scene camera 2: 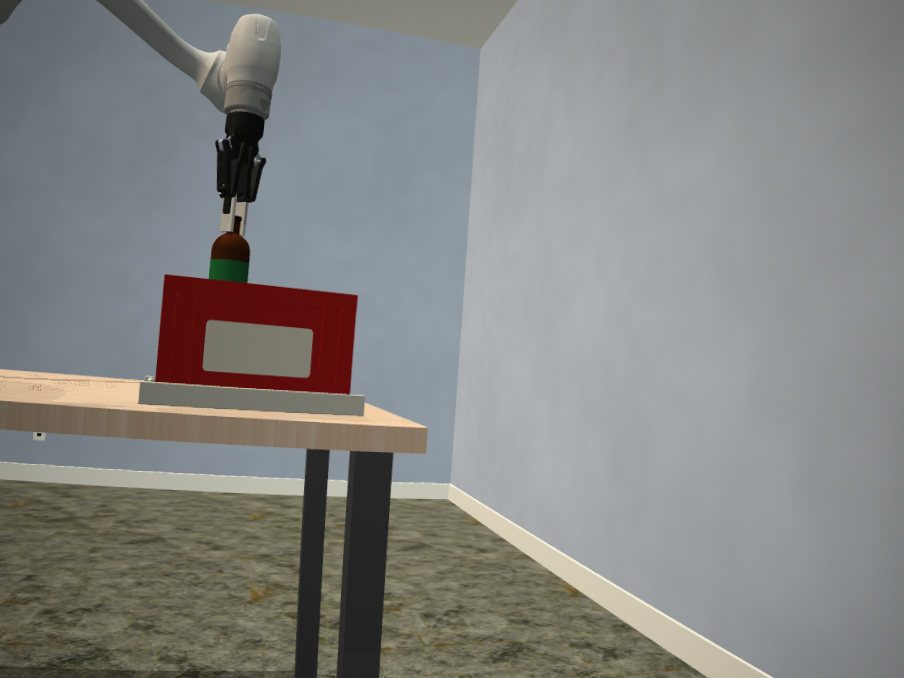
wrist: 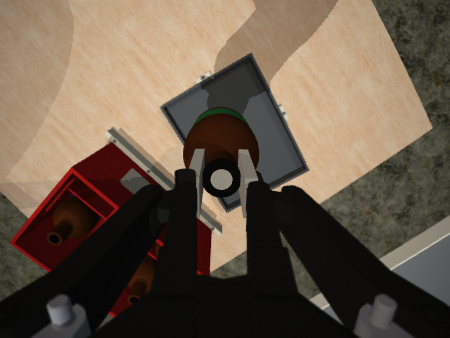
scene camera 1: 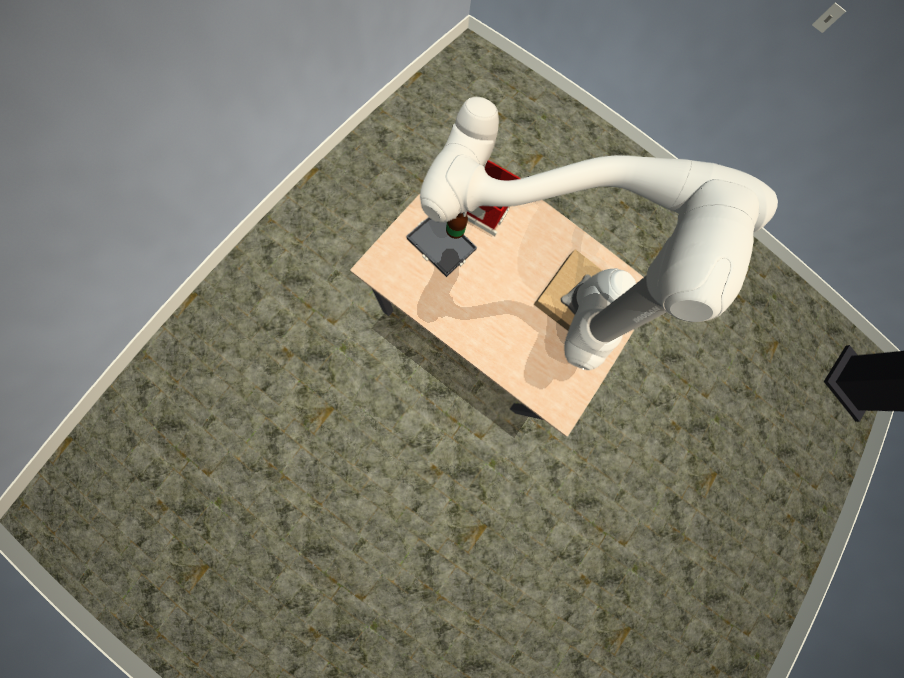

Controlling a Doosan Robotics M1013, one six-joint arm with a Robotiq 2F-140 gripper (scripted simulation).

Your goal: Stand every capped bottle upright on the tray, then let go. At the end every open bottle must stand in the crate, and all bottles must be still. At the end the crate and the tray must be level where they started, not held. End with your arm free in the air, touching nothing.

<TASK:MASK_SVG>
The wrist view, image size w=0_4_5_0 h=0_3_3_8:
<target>my gripper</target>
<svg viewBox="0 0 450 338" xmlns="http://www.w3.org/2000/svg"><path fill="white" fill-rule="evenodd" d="M0 301L0 338L450 338L450 306L391 271L302 188L295 185L287 185L281 188L281 192L270 190L269 184L264 182L261 173L255 171L248 149L238 149L238 168L241 173L239 194L243 218L246 218L246 275L218 278L197 274L197 218L200 218L204 190L205 149L195 149L189 169L178 169L174 172L174 189L163 191L162 186L154 184L142 187L52 271ZM280 231L342 324L298 292L287 247L283 247ZM167 222L163 247L159 247L151 290L99 328L162 233Z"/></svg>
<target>dark grey tray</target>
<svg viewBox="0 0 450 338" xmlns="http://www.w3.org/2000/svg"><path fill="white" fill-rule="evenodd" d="M239 189L229 197L217 197L226 213L241 206ZM165 103L162 112L183 145L194 122L204 111L214 107L228 107L239 112L245 118L257 139L259 162L256 171L261 173L264 182L269 184L270 190L309 171L305 159L254 56L246 55Z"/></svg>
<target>red crate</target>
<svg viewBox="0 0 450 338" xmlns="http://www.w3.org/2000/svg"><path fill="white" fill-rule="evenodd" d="M128 285L108 313L111 316L115 317L130 306L127 297L131 289ZM167 223L148 252L155 260L155 245L157 242L163 247ZM197 218L197 274L210 276L212 230ZM115 144L101 148L72 166L40 204L32 231L32 260L48 272L53 270L70 252L75 250L80 243L97 229L96 225L98 227L102 225L142 187L149 184L161 186ZM73 193L102 218L85 236L81 238L66 238L60 246L54 246L47 240L47 234L55 228L53 213L57 206Z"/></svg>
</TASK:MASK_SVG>
